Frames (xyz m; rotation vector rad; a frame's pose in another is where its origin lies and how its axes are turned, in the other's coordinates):
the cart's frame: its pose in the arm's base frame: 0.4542 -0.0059 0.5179 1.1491 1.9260 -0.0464
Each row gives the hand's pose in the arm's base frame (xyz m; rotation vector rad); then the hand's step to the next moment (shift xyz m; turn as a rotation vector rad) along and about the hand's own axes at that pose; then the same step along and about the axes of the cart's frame.
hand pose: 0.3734 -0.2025 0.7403 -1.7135 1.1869 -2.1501
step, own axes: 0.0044 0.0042 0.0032 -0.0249 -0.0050 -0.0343
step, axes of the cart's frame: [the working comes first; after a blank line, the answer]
step, axes of the arm's base frame: -0.0001 -0.0068 0.0007 -0.0199 0.0338 -0.0169

-0.0052 -0.0037 0.0024 0.0391 -0.0014 -0.0170
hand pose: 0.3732 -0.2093 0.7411 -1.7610 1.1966 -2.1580
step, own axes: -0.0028 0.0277 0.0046 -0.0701 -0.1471 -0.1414
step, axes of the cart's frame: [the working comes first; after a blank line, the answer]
step, axes of the arm's base frame: -0.0056 -0.0197 -0.0194 -0.0445 0.2082 0.0347

0.0007 -0.0226 0.0169 0.1301 0.0999 -0.1402
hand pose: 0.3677 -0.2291 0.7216 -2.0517 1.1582 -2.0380
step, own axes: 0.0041 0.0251 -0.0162 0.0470 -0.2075 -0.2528
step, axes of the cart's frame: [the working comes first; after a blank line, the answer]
step, axes of the arm's base frame: -0.0265 -0.0126 -0.0068 -0.1285 0.2448 0.1809

0.0011 -0.0291 -0.0077 0.0715 0.1139 -0.3018
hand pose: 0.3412 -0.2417 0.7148 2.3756 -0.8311 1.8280
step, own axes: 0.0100 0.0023 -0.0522 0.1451 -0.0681 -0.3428
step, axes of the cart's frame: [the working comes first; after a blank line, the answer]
step, axes of the arm's base frame: -0.0457 0.0118 0.0245 -0.2516 0.1175 0.2571

0.0003 -0.0175 -0.0502 -0.0456 -0.0206 -0.3751
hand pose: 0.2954 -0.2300 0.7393 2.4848 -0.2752 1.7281
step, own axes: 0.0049 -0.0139 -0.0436 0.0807 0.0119 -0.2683
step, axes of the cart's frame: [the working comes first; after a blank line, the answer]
step, axes of the arm's base frame: -0.0355 0.0213 0.0201 -0.2214 0.0311 0.1692

0.0080 -0.0062 -0.0449 -0.0512 -0.0809 -0.2636
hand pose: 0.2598 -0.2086 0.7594 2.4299 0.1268 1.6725
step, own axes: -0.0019 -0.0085 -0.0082 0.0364 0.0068 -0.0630
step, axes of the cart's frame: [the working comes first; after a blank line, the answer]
step, axes of the arm's base frame: -0.0080 0.0089 -0.0006 -0.0459 0.0065 0.0565

0.0082 -0.0010 -0.0087 -0.0254 -0.0087 -0.0680
